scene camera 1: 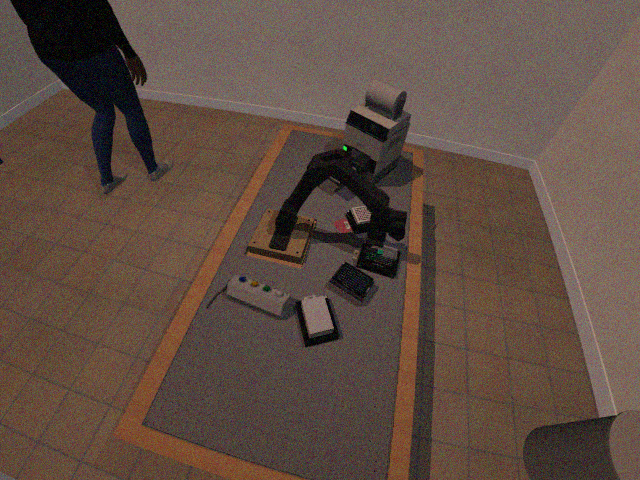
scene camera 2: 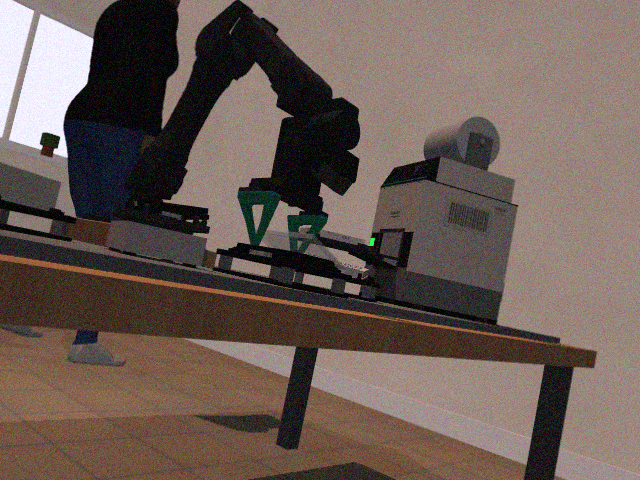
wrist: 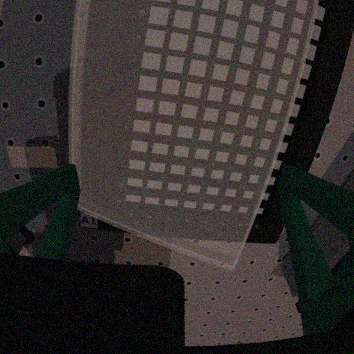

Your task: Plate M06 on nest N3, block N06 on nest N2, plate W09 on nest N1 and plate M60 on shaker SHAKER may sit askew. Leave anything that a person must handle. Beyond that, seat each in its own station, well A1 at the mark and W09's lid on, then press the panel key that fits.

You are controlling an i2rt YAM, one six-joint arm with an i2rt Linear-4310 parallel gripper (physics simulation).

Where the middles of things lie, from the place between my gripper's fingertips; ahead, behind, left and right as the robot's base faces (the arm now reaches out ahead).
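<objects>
White plate (scene camera 1: 316,314): 330 mm right of my hand, 160 mm behind, 10 mm above.
</objects>
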